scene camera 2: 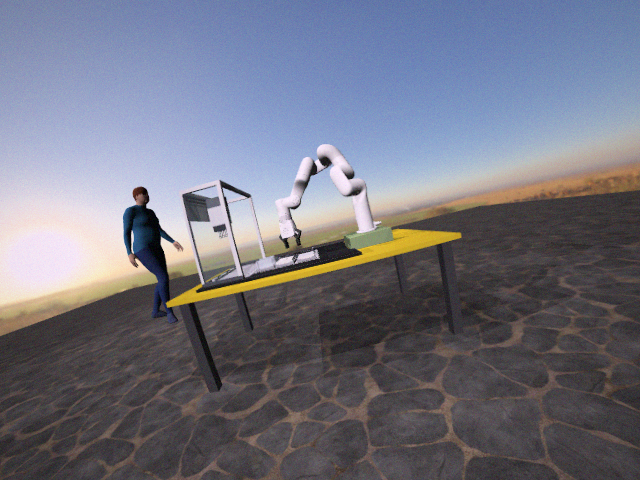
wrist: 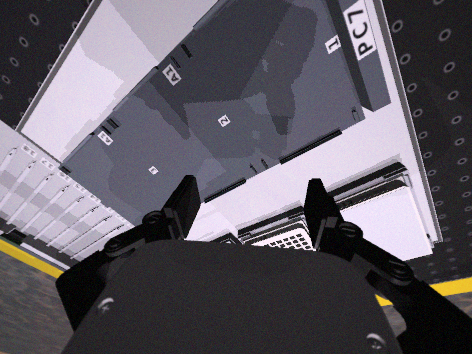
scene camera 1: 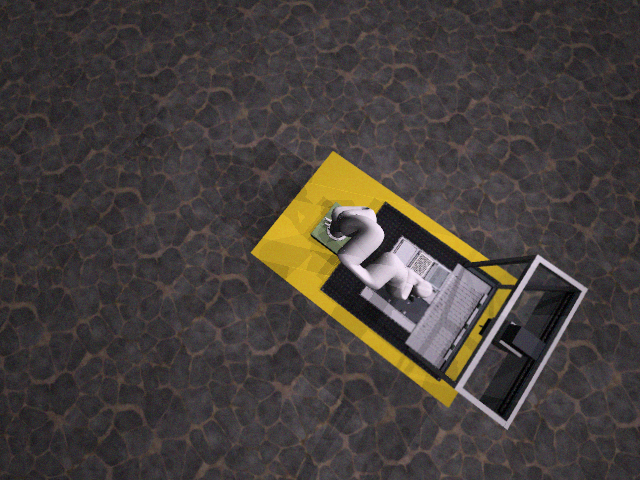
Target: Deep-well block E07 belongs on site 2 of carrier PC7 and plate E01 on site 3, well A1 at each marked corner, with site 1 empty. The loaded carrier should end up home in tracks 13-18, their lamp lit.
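Seen in the pictures: gripper, fingertip midpoint: (scene camera 2: 293,246) (wrist: 250,191); arm's base, origin of the base link: (scene camera 2: 367,230).
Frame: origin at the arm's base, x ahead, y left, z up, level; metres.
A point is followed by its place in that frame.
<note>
Carrier PC7 (wrist: 320,100) @(y -0.093, x 0.365, z -0.051 m) (scene camera 1: 413,311) @(y -0.177, x 0.586, z -0.051 m) is dark grey, with sites 1, 2 and 3 bare and A1 marks at the edge of sites 2 and 3. My gripper (wrist: 250,191) @(y -0.089, x 0.444, z 0.005 m) (scene camera 2: 292,243) @(y -0.089, x 0.444, z 0.005 m) is open and empty, pointing down above the area between the carrier and the row of labware. A white-topped piece (wrist: 395,220) @(y 0.064, x 0.370, z -0.036 m) (scene camera 1: 405,251) @(y 0.093, x 0.391, z -0.036 m) is on the right in the wrist view. A piece with a grid of square dark holes (wrist: 292,241) @(y 0.031, x 0.478, z -0.037 m) (scene camera 1: 421,263) @(y 0.078, x 0.500, z -0.037 m) is partly hidden behind my gripper, and a third (wrist: 227,240) (scene camera 1: 439,275) shows at its edge. No E07 or E01 label is readable.
The ribbed, numbered track deck (wrist: 55,200) @(y -0.218, x 0.707, z -0.058 m) (scene camera 1: 449,315) @(y -0.094, x 0.771, z -0.062 m) is at the left in the wrist view; its lamp state is unreadable. A framed enclosure (scene camera 1: 535,256) @(y 0.200, x 0.715, z 0.414 m) (scene camera 2: 223,227) @(y 0.197, x 0.750, z 0.195 m) stands at the table's far end. A person (scene camera 2: 144,227) stands beyond the table (scene camera 2: 423,237) @(y 0.299, x -0.175, z -0.075 m).
</note>
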